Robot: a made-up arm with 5 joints. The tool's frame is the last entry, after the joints.
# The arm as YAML. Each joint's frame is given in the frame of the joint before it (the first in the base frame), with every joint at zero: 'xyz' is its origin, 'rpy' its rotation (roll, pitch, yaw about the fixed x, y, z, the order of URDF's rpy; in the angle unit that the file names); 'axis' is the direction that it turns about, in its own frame. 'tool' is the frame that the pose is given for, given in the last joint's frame.
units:
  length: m
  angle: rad
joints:
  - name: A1
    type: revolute
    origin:
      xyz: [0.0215, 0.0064, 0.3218]
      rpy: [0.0, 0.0, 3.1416]
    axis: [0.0, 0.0, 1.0]
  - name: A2
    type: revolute
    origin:
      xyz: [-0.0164, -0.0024, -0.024]
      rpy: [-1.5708, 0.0, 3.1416]
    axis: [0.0, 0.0, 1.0]
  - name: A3
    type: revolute
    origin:
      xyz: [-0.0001, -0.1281, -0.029]
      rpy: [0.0, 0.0, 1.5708]
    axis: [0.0, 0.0, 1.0]
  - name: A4
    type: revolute
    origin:
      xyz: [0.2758, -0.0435, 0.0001]
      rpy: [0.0, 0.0, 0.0]
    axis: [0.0, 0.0, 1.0]
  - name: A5
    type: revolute
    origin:
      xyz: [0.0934, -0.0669, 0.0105]
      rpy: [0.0, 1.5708, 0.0]
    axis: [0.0, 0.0, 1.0]
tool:
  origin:
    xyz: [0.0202, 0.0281, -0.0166]
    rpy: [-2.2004, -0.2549, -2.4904]
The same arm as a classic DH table. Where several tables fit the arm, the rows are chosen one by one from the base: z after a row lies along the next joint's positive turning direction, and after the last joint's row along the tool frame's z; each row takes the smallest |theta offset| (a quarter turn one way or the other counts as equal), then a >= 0, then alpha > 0; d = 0 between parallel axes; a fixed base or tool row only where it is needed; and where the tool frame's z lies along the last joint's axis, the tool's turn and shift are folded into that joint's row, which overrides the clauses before.
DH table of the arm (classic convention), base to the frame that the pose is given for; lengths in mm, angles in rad. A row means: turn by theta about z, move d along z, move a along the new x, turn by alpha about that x. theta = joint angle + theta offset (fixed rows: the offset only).
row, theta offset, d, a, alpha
base (fixed), 0.2893, 0.0, 22.4, 0.0000
A1, -0.2893, 297.8, 16.4, -1.5708
A2, 1.5700, 0.0, -128.1, 0.0000
A3, -0.1557, 0.0, 279.2, 0.0000
A4, -1.4144, -16.0, 66.9, -1.5708
A5, -1.1013, 65.8, -30.7, -2.1771
tool (fixed), -0.3119, -19.4, 0.0, 0.0000

